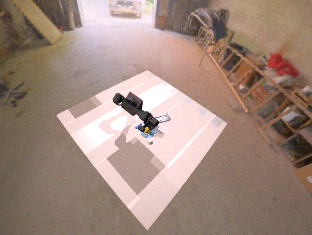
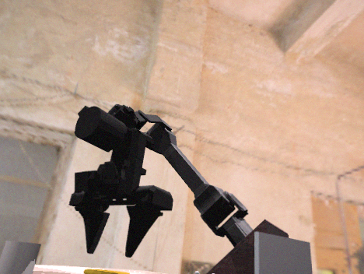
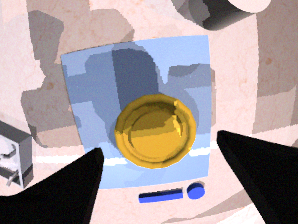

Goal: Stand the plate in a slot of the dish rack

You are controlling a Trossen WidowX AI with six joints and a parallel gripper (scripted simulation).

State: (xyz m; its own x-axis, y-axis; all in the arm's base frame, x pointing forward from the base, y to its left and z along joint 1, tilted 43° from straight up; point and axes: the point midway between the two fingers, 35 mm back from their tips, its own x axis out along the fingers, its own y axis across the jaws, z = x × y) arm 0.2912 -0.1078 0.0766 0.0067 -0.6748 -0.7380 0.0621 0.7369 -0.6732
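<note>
Now: gripper tip 3 cm above the yellow plate. From my gripper tip the other things lie so: white cup 10 cm ahead, 7 cm to the right, 2 cm below; then blue mat 4 cm below, 1 cm to the left; then grey dish rack 22 cm to the left, 2 cm below, 1 cm ahead.
</note>
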